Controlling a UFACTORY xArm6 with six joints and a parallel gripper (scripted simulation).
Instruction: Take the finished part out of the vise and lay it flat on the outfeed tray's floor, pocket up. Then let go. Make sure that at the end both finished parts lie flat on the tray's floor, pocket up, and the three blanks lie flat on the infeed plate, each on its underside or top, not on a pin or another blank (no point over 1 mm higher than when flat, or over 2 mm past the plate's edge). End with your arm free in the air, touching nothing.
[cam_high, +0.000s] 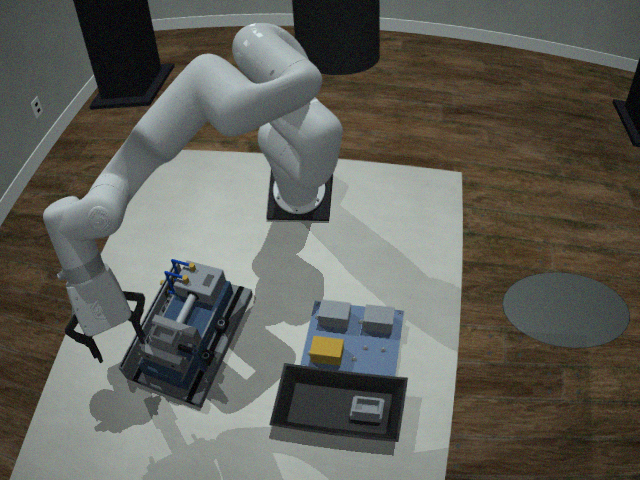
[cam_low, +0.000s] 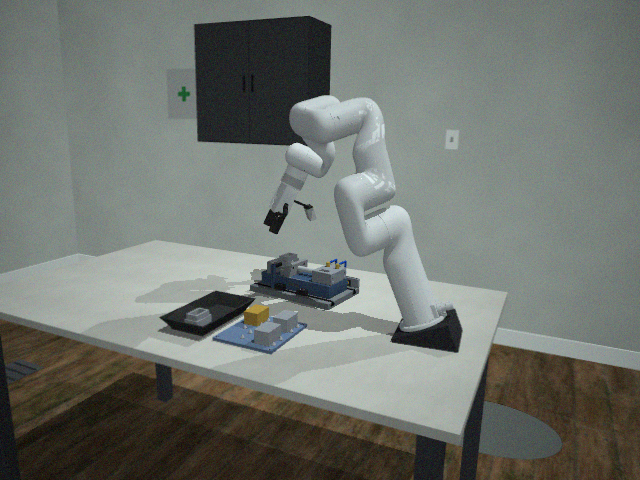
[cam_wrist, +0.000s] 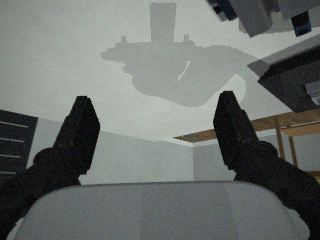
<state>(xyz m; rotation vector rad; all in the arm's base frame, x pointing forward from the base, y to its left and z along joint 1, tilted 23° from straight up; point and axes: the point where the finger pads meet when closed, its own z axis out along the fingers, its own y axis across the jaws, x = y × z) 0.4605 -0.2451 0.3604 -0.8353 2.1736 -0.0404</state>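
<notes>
The silver rod is 170 mm behind my hand, 60 mm to the left of it and 110 mm below it. Round my hand: grey actuator: 240 mm behind, 80 mm to the left, 110 mm below; blue fixture plate: 180 mm behind, 400 mm to the left, 190 mm below; yellow block: 140 mm behind, 350 mm to the left, 170 mm below.
</notes>
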